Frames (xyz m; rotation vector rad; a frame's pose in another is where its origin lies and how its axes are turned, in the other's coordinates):
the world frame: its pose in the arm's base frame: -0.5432 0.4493 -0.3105 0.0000 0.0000 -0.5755
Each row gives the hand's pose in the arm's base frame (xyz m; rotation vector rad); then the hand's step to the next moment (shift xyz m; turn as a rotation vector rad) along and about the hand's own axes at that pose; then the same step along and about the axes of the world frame.
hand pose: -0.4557 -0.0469 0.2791 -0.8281 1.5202 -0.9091
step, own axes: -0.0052 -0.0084 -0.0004 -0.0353 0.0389 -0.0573
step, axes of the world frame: -0.0001 0.0009 0.0098 -0.0745 0.0172 -0.0143
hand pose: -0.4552 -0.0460 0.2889 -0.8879 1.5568 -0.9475
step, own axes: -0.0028 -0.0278 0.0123 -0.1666 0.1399 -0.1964
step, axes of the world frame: 0.0177 -0.0009 0.0249 -0.2732 0.0995 -0.0369
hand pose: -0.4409 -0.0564 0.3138 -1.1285 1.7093 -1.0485
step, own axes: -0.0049 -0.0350 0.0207 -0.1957 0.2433 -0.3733
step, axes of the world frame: 0.0296 0.0093 0.0268 -0.4757 0.0741 -0.0710
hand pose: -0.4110 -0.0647 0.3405 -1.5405 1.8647 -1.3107
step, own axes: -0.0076 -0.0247 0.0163 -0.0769 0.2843 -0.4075
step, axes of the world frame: 0.0233 0.0166 0.0107 -0.4965 -0.0538 -0.0582
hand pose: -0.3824 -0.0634 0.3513 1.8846 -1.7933 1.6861
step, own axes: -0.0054 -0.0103 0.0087 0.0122 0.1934 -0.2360
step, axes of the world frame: 0.0113 0.0090 -0.0010 -0.2913 -0.0909 -0.0122
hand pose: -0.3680 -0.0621 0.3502 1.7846 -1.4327 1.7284
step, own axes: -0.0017 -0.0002 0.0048 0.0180 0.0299 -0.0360
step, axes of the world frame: 0.0044 -0.0005 -0.0026 -0.0434 -0.0220 0.0120
